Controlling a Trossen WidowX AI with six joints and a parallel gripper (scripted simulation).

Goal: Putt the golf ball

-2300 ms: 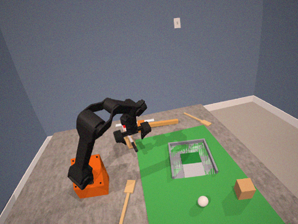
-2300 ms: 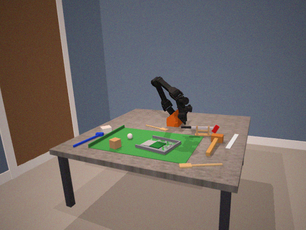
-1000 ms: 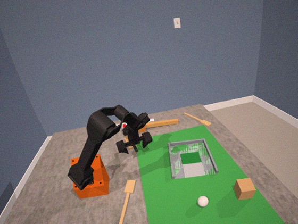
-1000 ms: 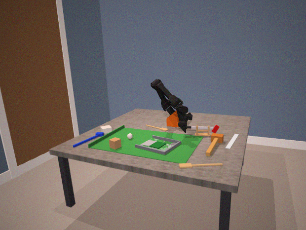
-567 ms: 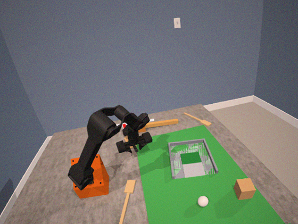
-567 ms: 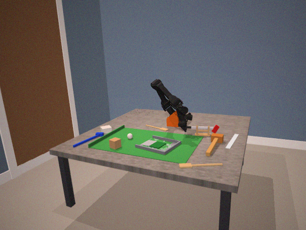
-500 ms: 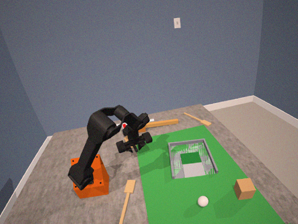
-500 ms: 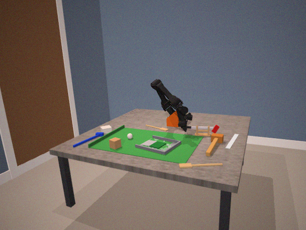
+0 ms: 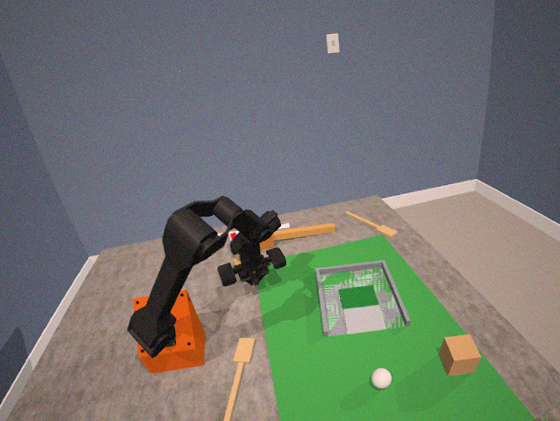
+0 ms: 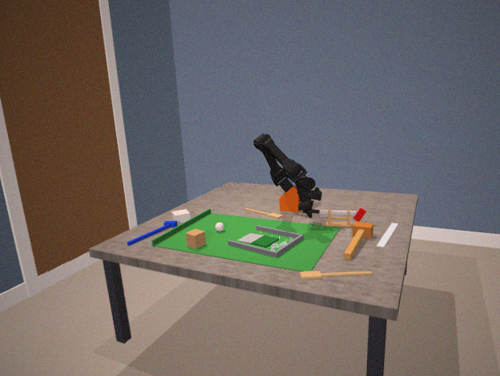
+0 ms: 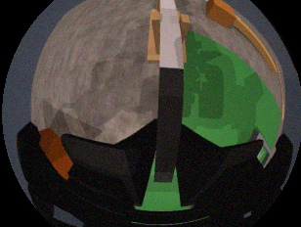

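The wooden stand is 130 mm to the left of my gripper tip and 30 mm behind it. Round my gripper tip: white strip (360 mm to the left, 40 mm below, 20 mm ahead); then white golf ball (380 mm to the right, 230 mm ahead, 10 mm below); then green mat (240 mm ahead, 220 mm to the right, 40 mm below).
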